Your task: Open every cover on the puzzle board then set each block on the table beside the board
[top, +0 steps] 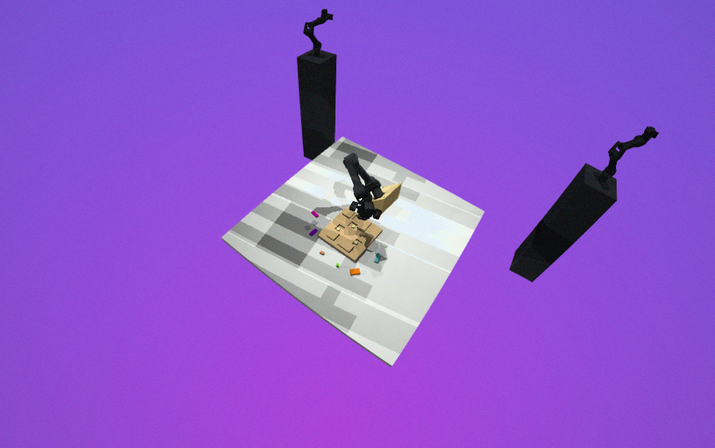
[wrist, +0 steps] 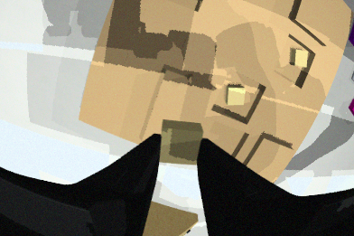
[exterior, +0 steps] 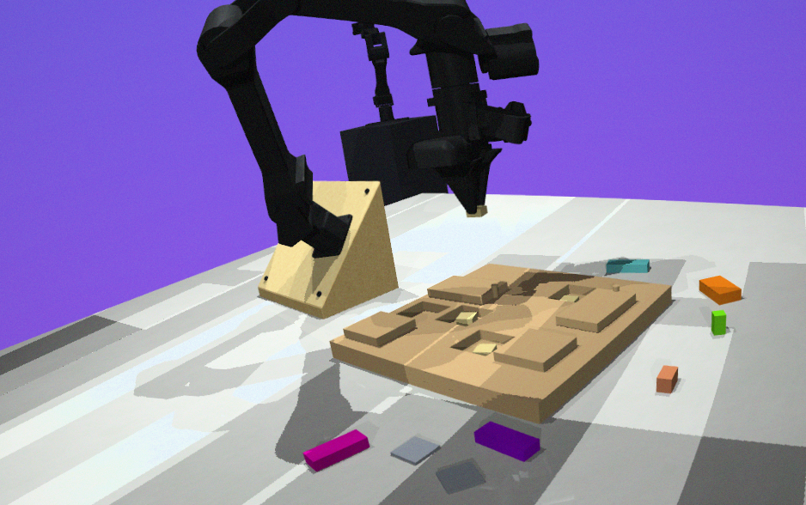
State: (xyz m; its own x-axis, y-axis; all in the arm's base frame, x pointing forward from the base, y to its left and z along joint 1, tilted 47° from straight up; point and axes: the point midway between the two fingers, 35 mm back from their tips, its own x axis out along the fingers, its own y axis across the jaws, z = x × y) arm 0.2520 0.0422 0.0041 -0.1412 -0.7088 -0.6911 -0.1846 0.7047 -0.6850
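Now: the tan puzzle board 11 cm below my gripper tip, 7 cm to the right of it and 6 cm ahead of it. Round my gripper tip: cyan piece: 18 cm to the left, 12 cm below, 12 cm ahead; purple piece: 25 cm to the right, 19 cm ahead, 12 cm below; orange block: 28 cm ahead, 12 cm to the left, 12 cm below.
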